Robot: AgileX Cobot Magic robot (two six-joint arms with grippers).
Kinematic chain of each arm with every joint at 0, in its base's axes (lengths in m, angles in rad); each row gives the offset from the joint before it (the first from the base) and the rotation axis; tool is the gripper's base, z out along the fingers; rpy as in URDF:
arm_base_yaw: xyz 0 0 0.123 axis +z
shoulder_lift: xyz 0 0 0 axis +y
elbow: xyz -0.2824 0 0.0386 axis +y
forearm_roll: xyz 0.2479 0 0.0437 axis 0.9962 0 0.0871
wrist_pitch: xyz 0 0 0 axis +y
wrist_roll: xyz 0.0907 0 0.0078 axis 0.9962 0 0.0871
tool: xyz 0 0 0 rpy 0 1.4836 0
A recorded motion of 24 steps. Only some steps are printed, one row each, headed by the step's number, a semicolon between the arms.
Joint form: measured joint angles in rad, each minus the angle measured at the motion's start. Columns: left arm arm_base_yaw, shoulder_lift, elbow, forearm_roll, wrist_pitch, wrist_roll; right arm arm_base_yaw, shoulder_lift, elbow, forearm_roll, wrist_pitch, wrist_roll.
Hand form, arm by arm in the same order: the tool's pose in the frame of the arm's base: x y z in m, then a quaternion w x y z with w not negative. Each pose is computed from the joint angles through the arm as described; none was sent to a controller.
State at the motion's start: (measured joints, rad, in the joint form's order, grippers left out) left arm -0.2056 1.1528 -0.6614 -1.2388 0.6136 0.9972; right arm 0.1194 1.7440 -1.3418 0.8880 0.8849 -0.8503
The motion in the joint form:
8: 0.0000 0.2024 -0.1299 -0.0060 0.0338 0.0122; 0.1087 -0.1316 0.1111 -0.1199 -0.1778 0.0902
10: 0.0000 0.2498 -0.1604 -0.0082 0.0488 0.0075; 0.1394 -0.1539 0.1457 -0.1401 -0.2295 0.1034
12: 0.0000 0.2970 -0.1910 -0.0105 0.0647 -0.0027; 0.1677 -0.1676 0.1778 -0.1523 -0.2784 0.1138
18: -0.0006 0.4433 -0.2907 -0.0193 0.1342 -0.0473; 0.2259 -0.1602 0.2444 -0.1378 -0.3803 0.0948
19: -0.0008 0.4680 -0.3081 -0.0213 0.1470 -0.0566; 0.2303 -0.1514 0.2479 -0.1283 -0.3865 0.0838
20: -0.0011 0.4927 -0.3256 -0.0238 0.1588 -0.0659; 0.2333 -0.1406 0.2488 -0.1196 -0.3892 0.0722
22: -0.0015 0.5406 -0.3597 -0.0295 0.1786 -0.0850; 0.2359 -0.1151 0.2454 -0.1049 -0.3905 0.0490
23: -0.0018 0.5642 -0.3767 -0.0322 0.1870 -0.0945; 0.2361 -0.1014 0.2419 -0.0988 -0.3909 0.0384
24: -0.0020 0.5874 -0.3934 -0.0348 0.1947 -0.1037; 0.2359 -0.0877 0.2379 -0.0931 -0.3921 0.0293
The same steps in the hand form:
8: 0.2503 -0.1054 0.2626 0.34003 0.14387 0.86493 -0.33995; 0.3320 0.1193 0.2909 0.33360 -0.24148 0.88067 0.23413
10: 0.2600 -0.1085 0.2587 0.32757 0.14224 0.86760 -0.34603; 0.3249 0.1251 0.2892 0.34294 -0.24436 0.87919 0.22292
12: 0.2696 -0.1117 0.2543 0.31397 0.13829 0.87035 -0.35325; 0.3194 0.1307 0.2855 0.34979 -0.24542 0.87820 0.21488
18: 0.2979 -0.1226 0.2390 0.26486 0.12427 0.87584 -0.38382; 0.3123 0.1443 0.2669 0.35367 -0.25099 0.87753 0.20460
19: 0.3026 -0.1245 0.2361 0.25604 0.12114 0.87638 -0.38953; 0.3128 0.1461 0.2634 0.35137 -0.25269 0.87786 0.20506
20: 0.3073 -0.1264 0.2332 0.24754 0.11764 0.87684 -0.39502; 0.3139 0.1477 0.2597 0.34811 -0.25501 0.87836 0.20561
22: 0.3166 -0.1298 0.2270 0.23187 0.10924 0.87772 -0.40485; 0.3173 0.1503 0.2523 0.34087 -0.25994 0.87964 0.20611
23: 0.3213 -0.1315 0.2238 0.22456 0.10484 0.87816 -0.40917; 0.3194 0.1514 0.2487 0.33754 -0.26199 0.88034 0.20600
24: 0.3258 -0.1330 0.2205 0.21756 0.10042 0.87858 -0.41313; 0.3217 0.1523 0.2452 0.33463 -0.26321 0.88113 0.20578

